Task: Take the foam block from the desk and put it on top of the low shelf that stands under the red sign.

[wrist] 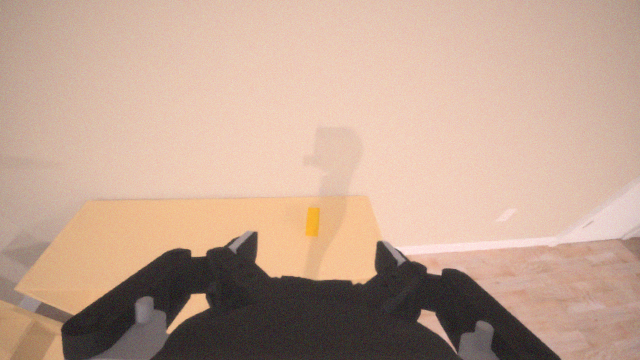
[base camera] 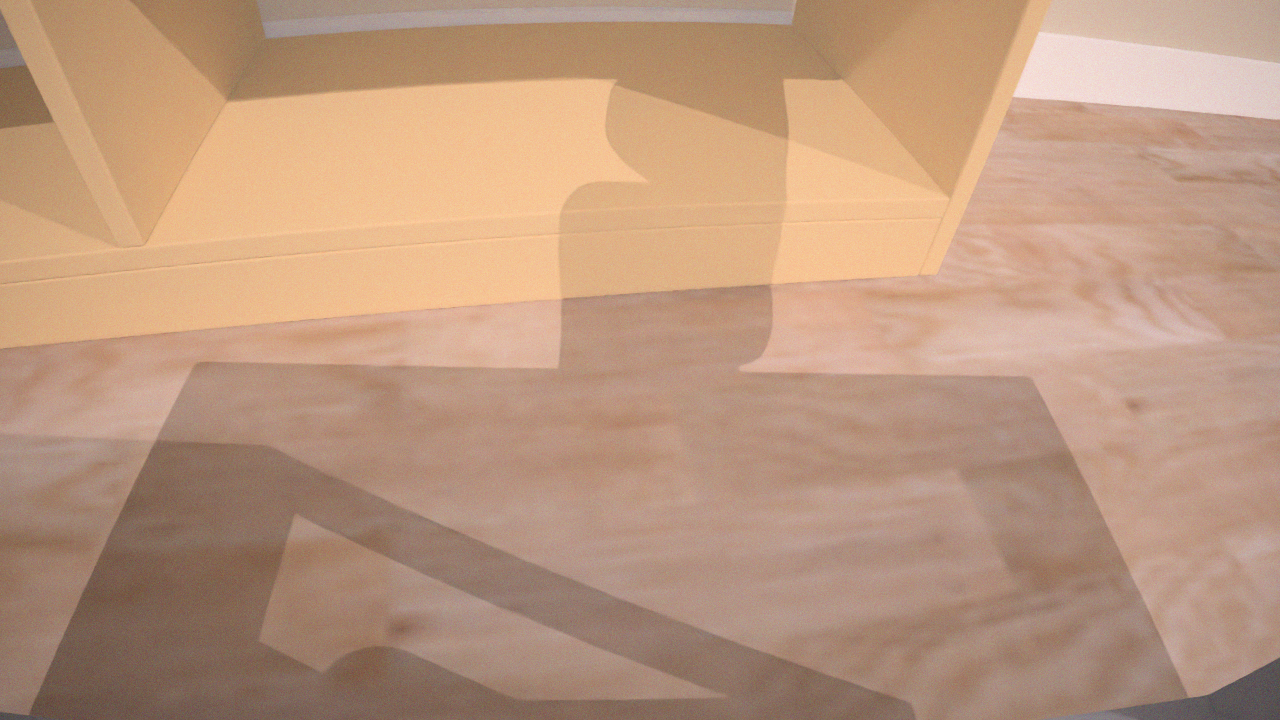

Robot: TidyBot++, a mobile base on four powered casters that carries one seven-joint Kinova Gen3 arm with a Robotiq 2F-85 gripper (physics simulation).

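Places are measured from the arm's base along level axes (x ahead, y left, z up), in metres.
Pixels of known places: gripper, fingertip midpoint: (wrist: 316, 249).
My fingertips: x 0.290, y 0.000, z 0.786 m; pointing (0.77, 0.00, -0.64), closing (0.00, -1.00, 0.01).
Note:
Ahead of a thing's pixels: the offset from my fingertips to its top centre. "spot": to the spot under its first point. Level surfaces: height alone.
The yellow foam block {dx +0.415, dy +0.008, dz -0.513 m} (wrist: 312, 222) lies on top of the low light-wood shelf (wrist: 175, 230) (base camera: 402, 152), towards its right end and back edge in the wrist view. My gripper (wrist: 316, 249) is open, with nothing between its fingers. It is apart from the block, which shows small beyond the fingertips. In the base camera view the shelf's lower compartments and base board show, with my arm's shadow across them. The block does not show there. The red sign and the desk cannot be made out in either view.
A plain wall (wrist: 320, 75) rises behind the shelf. Wooden floor {dz -1.183 m} (base camera: 1145, 268) (wrist: 550, 290) lies right of the shelf and in front of it. A white door (wrist: 610, 215) stands at the far right. Another light-wood piece {spot: dx +0.004, dy +1.114, dz -0.839 m} (wrist: 15, 325) shows at the lower left of the wrist view.

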